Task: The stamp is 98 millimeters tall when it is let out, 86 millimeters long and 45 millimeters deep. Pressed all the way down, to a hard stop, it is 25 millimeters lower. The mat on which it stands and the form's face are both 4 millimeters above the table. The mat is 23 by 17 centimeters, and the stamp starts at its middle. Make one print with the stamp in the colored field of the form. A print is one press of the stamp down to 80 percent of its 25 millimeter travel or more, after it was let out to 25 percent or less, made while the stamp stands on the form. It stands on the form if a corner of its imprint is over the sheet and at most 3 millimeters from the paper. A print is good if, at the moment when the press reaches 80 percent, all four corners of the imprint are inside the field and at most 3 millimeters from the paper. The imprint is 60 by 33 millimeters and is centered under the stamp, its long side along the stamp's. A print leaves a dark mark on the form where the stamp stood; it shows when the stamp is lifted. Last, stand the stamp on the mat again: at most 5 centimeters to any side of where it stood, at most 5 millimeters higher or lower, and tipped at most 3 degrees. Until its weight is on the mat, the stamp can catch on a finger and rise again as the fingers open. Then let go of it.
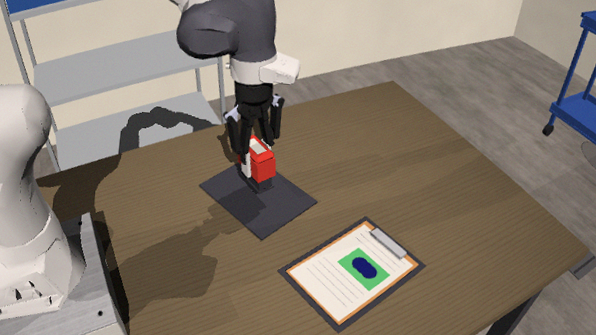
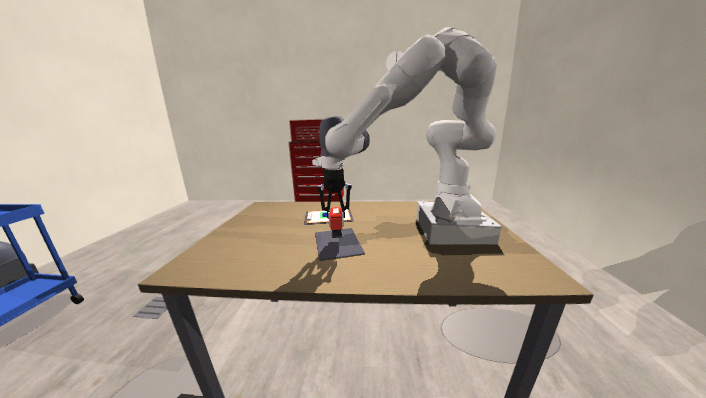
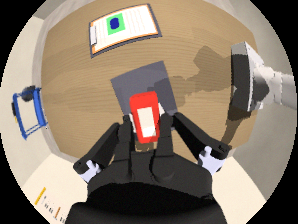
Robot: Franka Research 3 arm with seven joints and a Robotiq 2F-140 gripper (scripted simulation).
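My hand is 11 cm above the dark grey mat. From my hand the other things lie so: red stamp: 2 cm below; then form: 28 cm to the right, 10 cm below, 10 cm ahead.
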